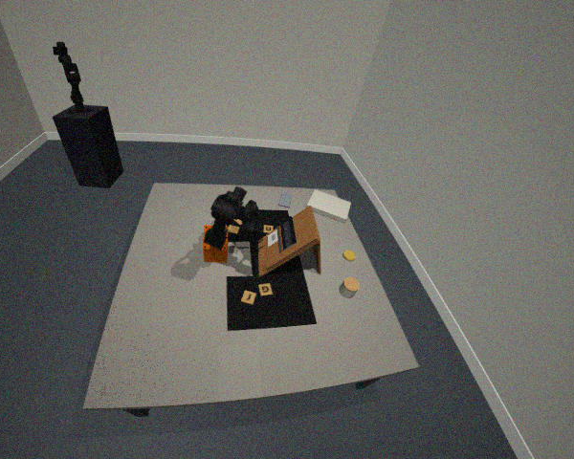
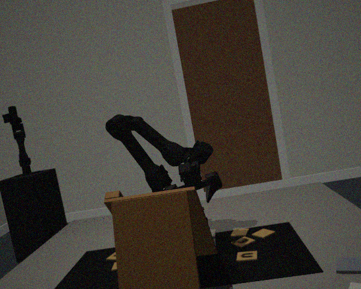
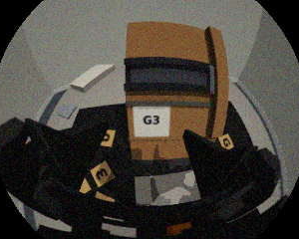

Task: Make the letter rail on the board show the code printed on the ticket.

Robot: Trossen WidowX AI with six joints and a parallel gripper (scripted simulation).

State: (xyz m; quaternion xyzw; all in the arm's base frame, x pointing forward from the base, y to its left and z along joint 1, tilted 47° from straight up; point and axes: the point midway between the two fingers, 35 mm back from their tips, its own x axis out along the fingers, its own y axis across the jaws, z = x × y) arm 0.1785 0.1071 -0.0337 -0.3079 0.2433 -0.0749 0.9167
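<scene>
Right now the white ticket is 80 mm below my gripper tip and 60 mm ahead of it. From my gripper tip the other things lie so: yellow disc 510 mm ahead, 150 mm below, 10 mm to the right; black mat 160 mm below, 70 mm to the right, 10 mm behind; grey-blue card 450 mm to the left, 160 mm below, 150 mm ahead.
</scene>
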